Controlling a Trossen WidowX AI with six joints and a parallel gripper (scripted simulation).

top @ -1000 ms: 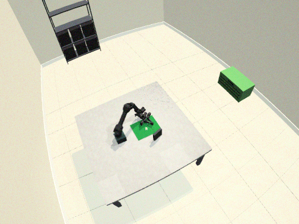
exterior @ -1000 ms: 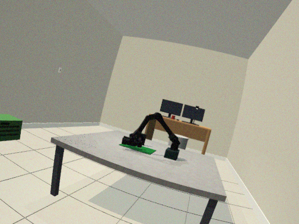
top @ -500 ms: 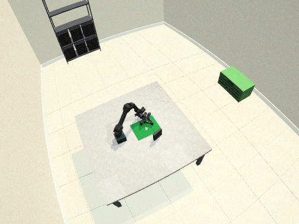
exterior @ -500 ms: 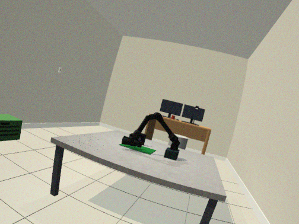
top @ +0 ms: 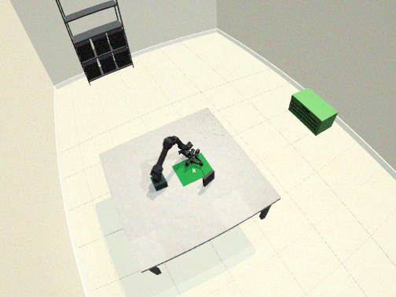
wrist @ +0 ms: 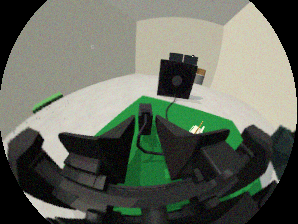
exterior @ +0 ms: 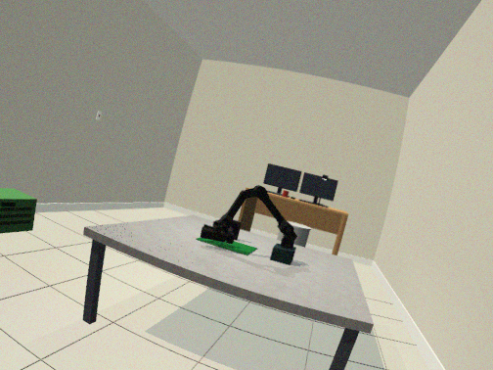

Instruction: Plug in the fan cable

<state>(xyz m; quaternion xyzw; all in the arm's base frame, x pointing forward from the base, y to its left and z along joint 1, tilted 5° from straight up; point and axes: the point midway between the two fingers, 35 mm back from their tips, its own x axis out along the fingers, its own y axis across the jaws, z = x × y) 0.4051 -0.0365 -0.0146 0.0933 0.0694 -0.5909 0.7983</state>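
Now: gripper tip 10 mm to the left of the black plug and 10 mm above it. From my gripper tip the other things lie so: black fan (170 mm to the right, 60 mm behind, 30 mm above); white header (90 mm behind, 30 mm below, 10 mm to the right); green circuit board (80 mm behind, 50 mm below, 10 mm to the left).
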